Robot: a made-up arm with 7 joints.
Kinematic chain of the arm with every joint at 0, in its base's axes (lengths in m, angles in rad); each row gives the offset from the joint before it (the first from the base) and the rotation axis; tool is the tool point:
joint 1: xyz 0 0 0.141 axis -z
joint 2: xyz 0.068 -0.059 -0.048 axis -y
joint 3: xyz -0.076 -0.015 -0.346 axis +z
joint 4: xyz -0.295 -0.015 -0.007 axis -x
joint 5: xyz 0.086 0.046 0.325 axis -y
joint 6: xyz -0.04 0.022 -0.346 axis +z
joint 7: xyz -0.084 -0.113 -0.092 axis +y
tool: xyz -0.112 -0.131 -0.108
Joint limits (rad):
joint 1: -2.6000..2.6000
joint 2: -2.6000..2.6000
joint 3: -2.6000..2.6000
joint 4: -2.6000..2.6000
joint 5: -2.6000..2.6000
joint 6: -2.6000..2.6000
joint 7: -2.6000..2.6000
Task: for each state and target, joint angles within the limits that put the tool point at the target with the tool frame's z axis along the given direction. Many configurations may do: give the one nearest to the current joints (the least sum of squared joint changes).
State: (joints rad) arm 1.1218 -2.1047 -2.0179 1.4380 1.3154 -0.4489 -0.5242
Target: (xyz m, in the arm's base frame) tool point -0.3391 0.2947 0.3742 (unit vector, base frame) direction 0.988 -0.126 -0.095
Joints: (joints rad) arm 1.8794 -1.8375 -1.9320 1.5626 1.5719 -0.5968 -0.2643
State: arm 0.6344 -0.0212 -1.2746 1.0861 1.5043 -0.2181 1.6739
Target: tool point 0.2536 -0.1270 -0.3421 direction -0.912 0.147 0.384
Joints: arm 0.7032 0.7165 -1.7094 0.6611 0.9946 -0.8113 1.7523
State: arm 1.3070 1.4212 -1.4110 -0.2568 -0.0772 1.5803 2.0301
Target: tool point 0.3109 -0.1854 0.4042 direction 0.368 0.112 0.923
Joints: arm 0.8441 2.0823 -2.1919 0.2034 -0.8031 1.8256 2.6000
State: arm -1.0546 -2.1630 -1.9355 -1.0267 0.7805 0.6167 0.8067
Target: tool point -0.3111 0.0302 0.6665 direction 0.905 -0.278 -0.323
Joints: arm -0.6986 -2.3283 -1.3854 -0.9866 0.1174 0.4058 1.0983
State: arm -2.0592 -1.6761 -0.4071 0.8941 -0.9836 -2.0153 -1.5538
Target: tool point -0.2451 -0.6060 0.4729 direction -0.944 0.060 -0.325
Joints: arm -1.5073 -1.1706 -0.5976 0.2365 -0.2542 -1.2654 -1.5460
